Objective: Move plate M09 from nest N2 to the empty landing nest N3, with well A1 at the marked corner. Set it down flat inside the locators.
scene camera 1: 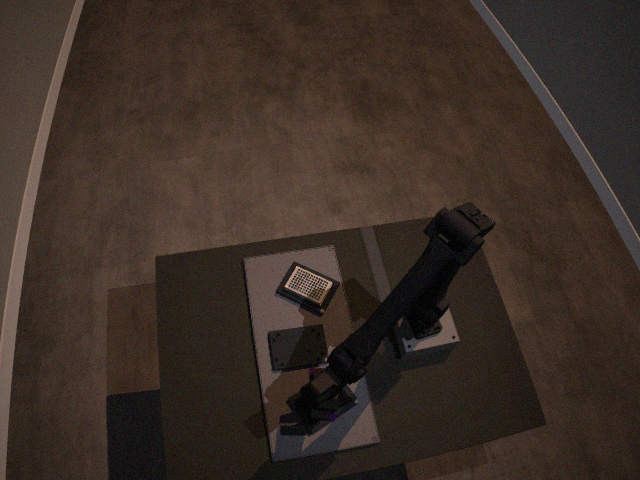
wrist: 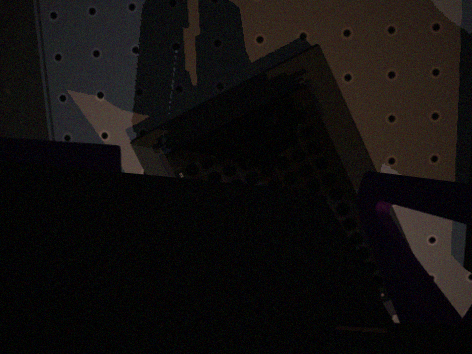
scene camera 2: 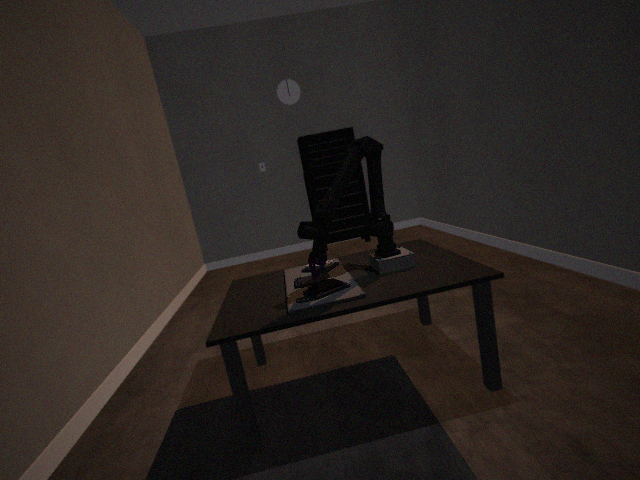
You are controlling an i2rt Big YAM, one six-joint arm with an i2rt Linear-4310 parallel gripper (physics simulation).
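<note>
A dark well plate (wrist: pixel 266 152) (scene camera 1: pixel 299 413) lies in the nearest nest on the perforated board (scene camera 1: pixel 261 314) (wrist: pixel 400 95). It is turned at an angle in the wrist view, and its near part is lost in shadow. My gripper (scene camera 1: pixel 311 402) (scene camera 2: pixel 319 270) (wrist: pixel 245 175) is open and hangs low over this plate, with one finger on each side and neither touching it. The middle nest (scene camera 1: pixel 297 347) is a dark flat pad with nothing in it. A white well plate (scene camera 1: pixel 309 285) sits in the far nest.
The board lies on a dark table (scene camera 1: pixel 207 335) (scene camera 2: pixel 439 273). The arm's grey base block (scene camera 1: pixel 439 338) (scene camera 2: pixel 395 260) stands to the right of the board. A dark slatted panel (scene camera 2: pixel 323 154) stands behind the table.
</note>
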